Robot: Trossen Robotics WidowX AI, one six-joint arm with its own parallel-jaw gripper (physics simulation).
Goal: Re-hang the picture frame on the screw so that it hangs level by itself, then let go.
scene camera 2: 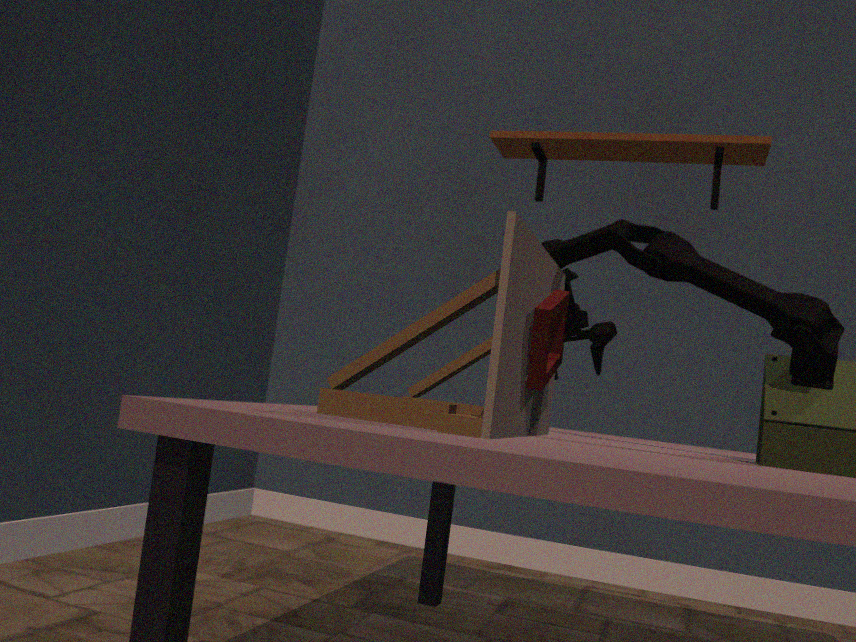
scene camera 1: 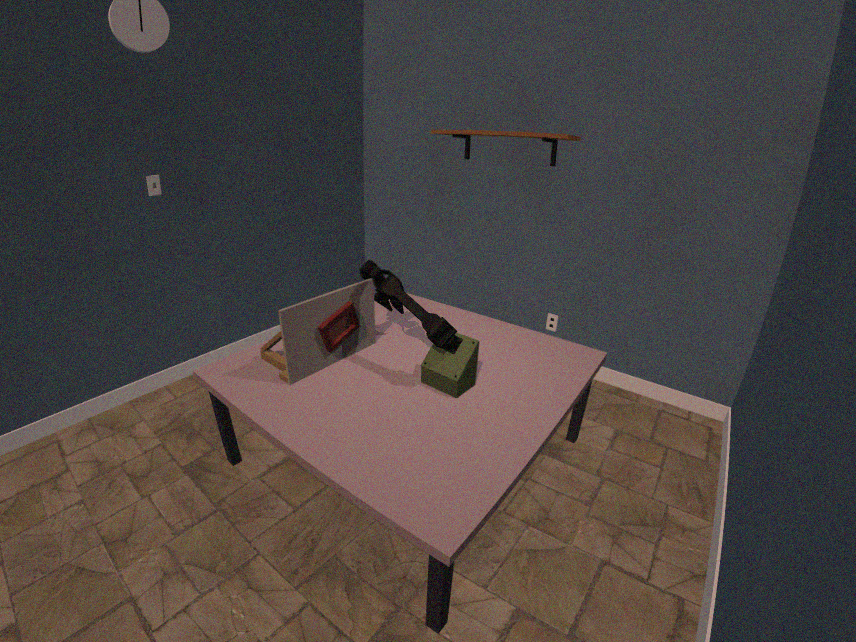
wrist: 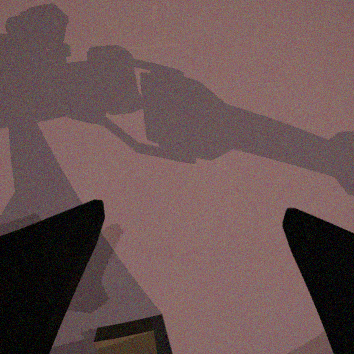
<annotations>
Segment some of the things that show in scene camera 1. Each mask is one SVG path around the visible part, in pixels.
A red picture frame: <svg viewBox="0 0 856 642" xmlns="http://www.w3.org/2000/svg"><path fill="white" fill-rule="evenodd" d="M353 302L348 301L318 326L327 351L332 352L360 327Z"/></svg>
</annotations>
